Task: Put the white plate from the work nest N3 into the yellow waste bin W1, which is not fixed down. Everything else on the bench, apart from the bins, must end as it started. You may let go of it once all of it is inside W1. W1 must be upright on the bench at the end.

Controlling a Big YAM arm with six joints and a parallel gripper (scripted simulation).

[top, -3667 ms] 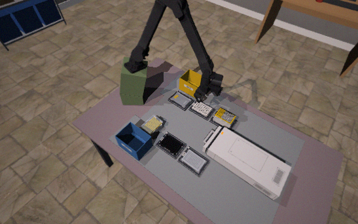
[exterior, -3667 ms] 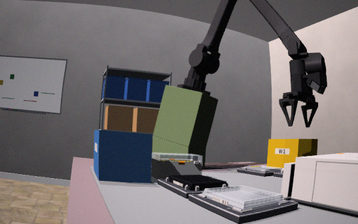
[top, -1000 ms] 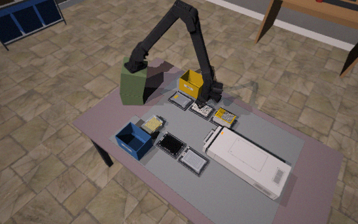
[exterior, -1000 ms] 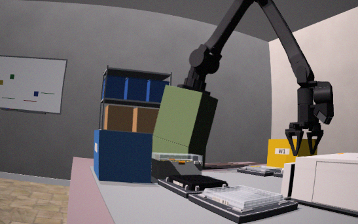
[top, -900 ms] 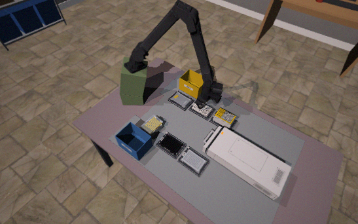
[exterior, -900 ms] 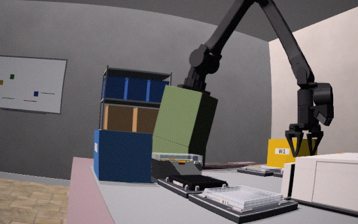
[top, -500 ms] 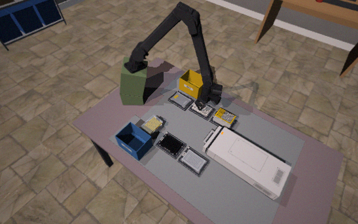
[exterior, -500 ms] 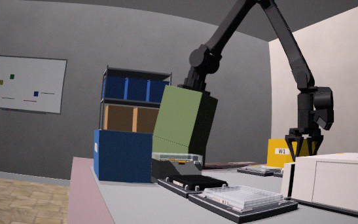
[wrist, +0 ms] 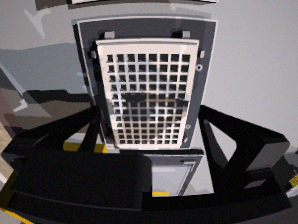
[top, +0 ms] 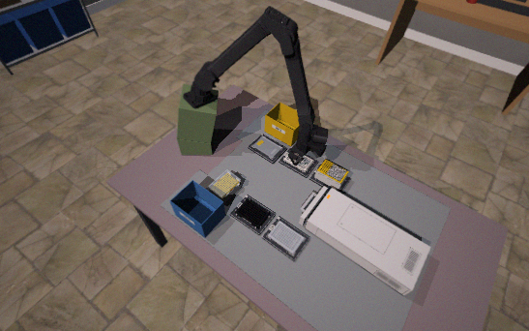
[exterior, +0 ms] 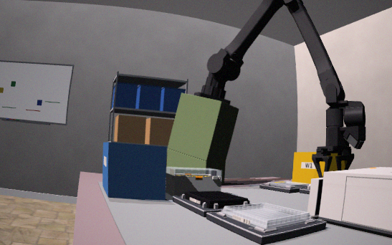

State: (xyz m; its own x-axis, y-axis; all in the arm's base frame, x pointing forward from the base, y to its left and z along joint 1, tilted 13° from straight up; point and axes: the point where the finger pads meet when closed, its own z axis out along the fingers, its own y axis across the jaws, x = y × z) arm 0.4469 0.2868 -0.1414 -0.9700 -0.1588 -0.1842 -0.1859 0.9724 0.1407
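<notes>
The white plate is 20 mm below my hand. Round my hand: grey lidded plate (170 mm behind, 50 mm to the right, 20 mm below); yellow tip box (160 mm ahead, 30 mm to the left, 10 mm above); dark nest N3 (40 mm below).
</notes>
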